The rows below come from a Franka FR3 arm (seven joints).
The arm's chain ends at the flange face. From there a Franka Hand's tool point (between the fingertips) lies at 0.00 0.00 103.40 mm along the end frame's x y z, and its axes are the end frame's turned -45 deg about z.
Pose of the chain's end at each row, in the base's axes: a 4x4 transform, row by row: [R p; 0 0 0 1], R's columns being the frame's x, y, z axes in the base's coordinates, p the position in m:
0.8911 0.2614 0.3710 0.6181; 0.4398 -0.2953 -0.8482 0.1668; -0.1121 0.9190 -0.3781 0.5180; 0 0 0 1
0.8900 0.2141 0.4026 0.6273; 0.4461 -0.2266 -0.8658 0.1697; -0.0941 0.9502 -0.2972 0.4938; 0 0 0 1
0.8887 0.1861 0.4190 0.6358; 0.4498 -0.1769 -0.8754 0.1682; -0.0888 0.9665 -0.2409 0.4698; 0 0 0 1
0.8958 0.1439 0.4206 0.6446; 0.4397 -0.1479 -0.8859 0.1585; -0.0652 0.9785 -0.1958 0.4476; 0 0 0 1
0.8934 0.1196 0.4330 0.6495; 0.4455 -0.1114 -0.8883 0.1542; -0.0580 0.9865 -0.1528 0.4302; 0 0 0 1
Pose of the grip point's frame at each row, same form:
0.4453 0.8149 0.3710 0.6565; 0.5198 0.1022 -0.8482 0.0791; -0.7291 0.5706 -0.3781 0.4789; 0 0 0 1
0.4779 0.7807 0.4026 0.6689; 0.4757 0.1552 -0.8658 0.0802; -0.7384 0.6054 -0.2972 0.4631; 0 0 0 1
0.4968 0.7600 0.4190 0.6791; 0.4431 0.1930 -0.8754 0.0777; -0.7462 0.6206 -0.2409 0.4449; 0 0 0 1
0.5317 0.7352 0.4206 0.6881; 0.4155 0.2063 -0.8859 0.0669; -0.7380 0.6458 -0.1958 0.4274; 0 0 0 1
0.5472 0.7163 0.4330 0.6943; 0.3938 0.2362 -0.8883 0.0623; -0.7386 0.6565 -0.1528 0.4144; 0 0 0 1

